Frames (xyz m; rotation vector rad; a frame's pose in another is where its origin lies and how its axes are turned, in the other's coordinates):
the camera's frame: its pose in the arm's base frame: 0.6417 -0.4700 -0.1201 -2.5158 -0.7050 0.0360
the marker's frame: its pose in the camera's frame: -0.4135 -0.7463 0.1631 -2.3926 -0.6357 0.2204
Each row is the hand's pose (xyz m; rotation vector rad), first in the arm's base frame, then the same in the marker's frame.
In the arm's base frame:
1: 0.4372 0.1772 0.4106 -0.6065 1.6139 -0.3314
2: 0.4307 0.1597 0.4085 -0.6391 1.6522 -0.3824
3: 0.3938 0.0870 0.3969 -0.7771 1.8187 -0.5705
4: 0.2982 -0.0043 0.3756 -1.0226 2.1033 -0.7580
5: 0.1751 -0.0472 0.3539 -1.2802 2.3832 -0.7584
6: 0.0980 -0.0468 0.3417 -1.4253 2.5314 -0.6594
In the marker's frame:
1: 0.4908 0.4690 -0.0187 -1.4235 1.1139 -1.3069
2: 0.4835 0.4597 -0.0041 -1.4288 1.1224 -1.3821
3: 0.4439 0.4172 0.0543 -1.4399 1.1815 -1.6805
4: 0.3467 0.3520 0.1192 -1.4481 1.3735 -2.0815
5: 0.2256 0.3018 0.1362 1.3883 -1.6041 2.2030
6: 0.1514 0.2820 0.1221 1.2619 -1.6436 2.0125

